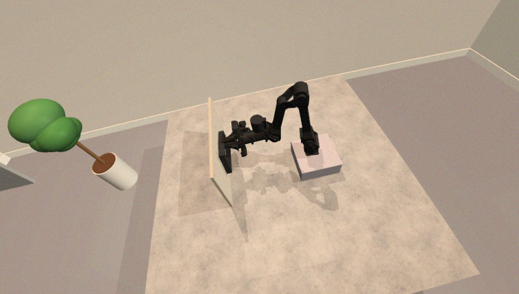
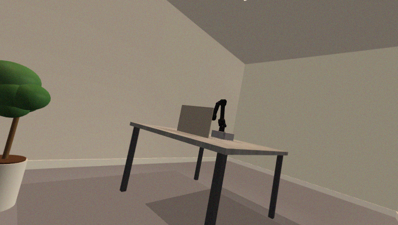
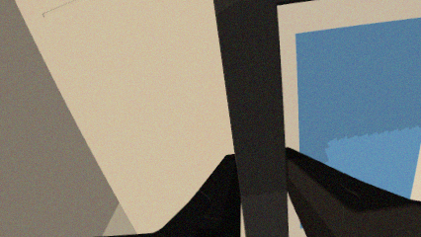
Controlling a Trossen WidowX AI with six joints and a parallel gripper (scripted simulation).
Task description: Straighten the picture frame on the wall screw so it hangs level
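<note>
The picture frame is 50 mm below my gripper tip, 10 mm to the left of it and 10 mm ahead of it. Round my gripper tip: wall panel: 70 mm below, 20 mm ahead, 10 mm to the right.
</note>
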